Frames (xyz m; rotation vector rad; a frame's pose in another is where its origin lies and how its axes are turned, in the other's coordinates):
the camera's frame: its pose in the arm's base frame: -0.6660 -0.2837 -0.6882 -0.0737 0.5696 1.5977
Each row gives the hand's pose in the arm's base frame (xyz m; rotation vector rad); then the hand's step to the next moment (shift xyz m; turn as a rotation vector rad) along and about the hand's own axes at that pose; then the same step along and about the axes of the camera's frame.
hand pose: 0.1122 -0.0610 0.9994 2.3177 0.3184 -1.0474
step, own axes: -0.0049 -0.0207 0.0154 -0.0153 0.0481 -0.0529
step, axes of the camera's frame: 0.0147 0.0165 -0.0142 -0.0345 -0.0223 0.0605
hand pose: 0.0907 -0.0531 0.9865 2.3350 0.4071 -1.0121
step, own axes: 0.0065 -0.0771 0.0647 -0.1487 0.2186 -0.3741
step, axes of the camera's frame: 0.0563 0.0440 -0.0712 -0.1410 -0.0818 0.4281
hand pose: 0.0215 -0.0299 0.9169 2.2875 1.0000 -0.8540
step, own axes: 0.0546 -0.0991 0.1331 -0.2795 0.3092 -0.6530
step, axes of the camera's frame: 0.0667 0.0423 -0.1558 -0.2062 -0.0794 0.7425
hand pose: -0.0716 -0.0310 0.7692 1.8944 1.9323 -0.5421
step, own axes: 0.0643 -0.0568 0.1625 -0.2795 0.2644 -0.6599
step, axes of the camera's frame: 0.0440 0.0013 -0.1784 -0.2005 -0.0348 0.7363
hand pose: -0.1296 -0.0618 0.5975 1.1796 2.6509 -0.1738
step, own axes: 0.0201 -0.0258 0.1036 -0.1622 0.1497 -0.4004
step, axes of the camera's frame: 0.0198 -0.0184 -0.1052 -0.1211 -0.0096 0.4408
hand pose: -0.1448 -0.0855 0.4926 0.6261 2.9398 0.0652
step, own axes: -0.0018 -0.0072 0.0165 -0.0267 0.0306 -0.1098
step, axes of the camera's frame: -0.0003 -0.0062 -0.0170 -0.0317 0.0157 0.1116
